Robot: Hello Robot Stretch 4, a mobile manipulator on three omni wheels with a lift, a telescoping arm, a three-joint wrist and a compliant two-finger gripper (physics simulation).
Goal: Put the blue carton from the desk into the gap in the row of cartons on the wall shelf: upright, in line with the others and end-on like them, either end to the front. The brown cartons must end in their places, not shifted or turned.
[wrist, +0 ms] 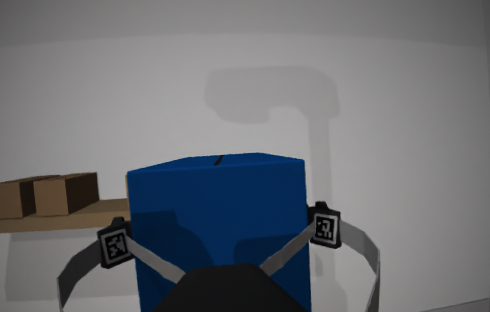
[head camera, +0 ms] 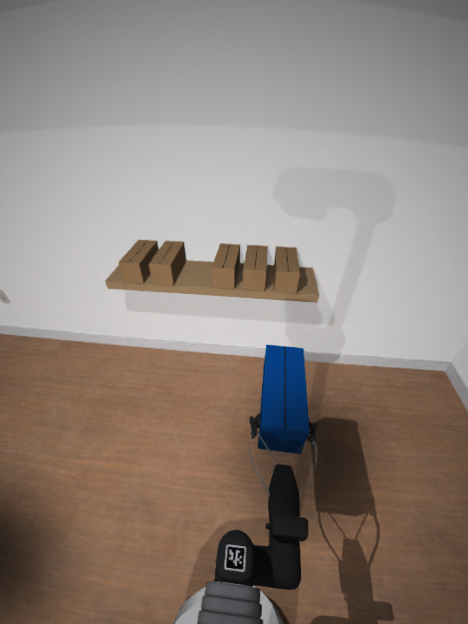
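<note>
The blue carton (head camera: 284,393) (wrist: 220,210) is upright, held end-on between the fingertips of my gripper (head camera: 283,428) (wrist: 220,235), which is shut on it. It hangs in the air in front of the wall shelf (head camera: 196,274) (wrist: 107,207), to the right of the gap. On the shelf stand brown cartons: two at the left (head camera: 133,264) (head camera: 167,264) and three at the right (head camera: 225,267) (head camera: 255,269) (head camera: 286,272), all end-on. The gap lies between the second and third from the left. In the wrist view two brown cartons (wrist: 51,197) (wrist: 10,200) show at the left; the blue carton hides part of the shelf.
The white wall (head camera: 196,176) (wrist: 410,150) carries the shelf and the robot's shadow. A wooden floor (head camera: 125,428) lies below, with a pale skirting board (head camera: 125,342) along the wall. A wall outlet (head camera: 4,296) is at the far left. A wall corner shows at the right.
</note>
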